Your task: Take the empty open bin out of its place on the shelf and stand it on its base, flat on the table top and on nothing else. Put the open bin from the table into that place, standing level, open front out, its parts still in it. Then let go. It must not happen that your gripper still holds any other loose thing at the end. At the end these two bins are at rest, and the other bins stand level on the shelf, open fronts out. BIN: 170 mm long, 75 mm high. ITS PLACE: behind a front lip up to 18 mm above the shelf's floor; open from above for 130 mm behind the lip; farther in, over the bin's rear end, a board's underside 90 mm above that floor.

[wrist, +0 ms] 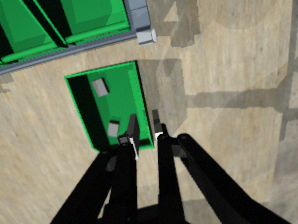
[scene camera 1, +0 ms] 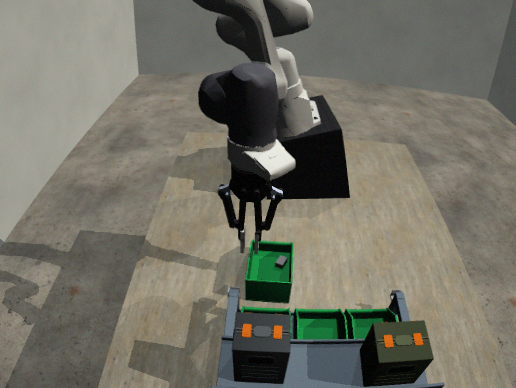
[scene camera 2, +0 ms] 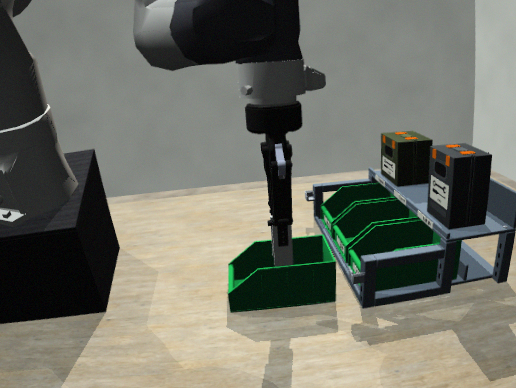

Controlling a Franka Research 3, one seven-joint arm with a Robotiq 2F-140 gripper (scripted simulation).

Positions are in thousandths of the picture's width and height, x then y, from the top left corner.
My gripper shows in the wrist view (488, 538), in scene camera 1 (484, 643) and in scene camera 2 (547, 669). An olive case shows in scene camera 1 (757, 896) and in scene camera 2 (786, 403); in the wrist view it is out of frame. A dark grey case shows in scene camera 1 (507, 883) and in scene camera 2 (891, 450); in the wrist view it is out of frame.
